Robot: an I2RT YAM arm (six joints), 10 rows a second.
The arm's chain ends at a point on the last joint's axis. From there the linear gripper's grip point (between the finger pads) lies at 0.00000 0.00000 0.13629 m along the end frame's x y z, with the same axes.
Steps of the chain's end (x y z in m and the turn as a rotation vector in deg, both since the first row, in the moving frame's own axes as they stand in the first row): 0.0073, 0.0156, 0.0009, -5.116, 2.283, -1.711; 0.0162, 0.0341, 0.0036, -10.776, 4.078, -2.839; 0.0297, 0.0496, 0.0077, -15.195, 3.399, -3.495; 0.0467, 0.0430, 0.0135, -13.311, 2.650, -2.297; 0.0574, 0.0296, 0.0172, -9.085, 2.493, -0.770; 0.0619, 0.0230, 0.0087, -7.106, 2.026, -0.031
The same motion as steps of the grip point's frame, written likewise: 0.0129, 0.0277, 0.0002, -5.116, 2.283, -1.711; 0.0265, 0.0593, 0.0009, -10.776, 4.078, -2.839; 0.0388, 0.0850, 0.0027, -15.195, 3.399, -3.495; 0.0536, 0.0742, 0.0097, -13.311, 2.650, -2.297; 0.0634, 0.0511, 0.0154, -9.085, 2.493, -0.770; 0.0667, 0.0399, 0.0076, -7.106, 2.026, -0.031
